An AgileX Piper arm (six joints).
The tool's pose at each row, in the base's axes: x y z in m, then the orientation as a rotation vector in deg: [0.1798 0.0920 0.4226 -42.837 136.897 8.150]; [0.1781 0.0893 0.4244 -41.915 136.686 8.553]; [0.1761 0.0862 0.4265 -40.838 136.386 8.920]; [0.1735 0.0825 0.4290 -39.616 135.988 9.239]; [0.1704 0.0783 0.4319 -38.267 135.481 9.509]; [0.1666 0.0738 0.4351 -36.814 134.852 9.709]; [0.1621 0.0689 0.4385 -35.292 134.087 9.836]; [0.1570 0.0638 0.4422 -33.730 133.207 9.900]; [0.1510 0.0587 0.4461 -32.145 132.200 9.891]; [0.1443 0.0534 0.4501 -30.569 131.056 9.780]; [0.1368 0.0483 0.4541 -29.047 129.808 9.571]
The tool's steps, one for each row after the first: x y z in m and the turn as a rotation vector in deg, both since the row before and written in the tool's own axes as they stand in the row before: [0.0013 -0.0015 -0.0031 0.035 -0.502 0.664]; [0.0015 -0.0017 -0.0036 0.121 -0.614 0.741]; [0.0018 -0.0019 -0.0044 0.213 -0.729 0.807]; [0.0020 -0.0022 -0.0052 0.301 -0.848 0.860]; [0.0023 -0.0021 -0.0059 0.400 -0.971 0.890]; [0.0027 -0.0022 -0.0066 0.491 -1.097 0.894]; [0.0028 -0.0022 -0.0073 0.563 -1.199 0.887]; [0.0030 -0.0019 -0.0080 0.638 -1.307 0.863]; [0.0032 -0.0019 -0.0086 0.725 -1.415 0.808]; [0.0034 -0.0016 -0.0092 0.790 -1.485 0.729]
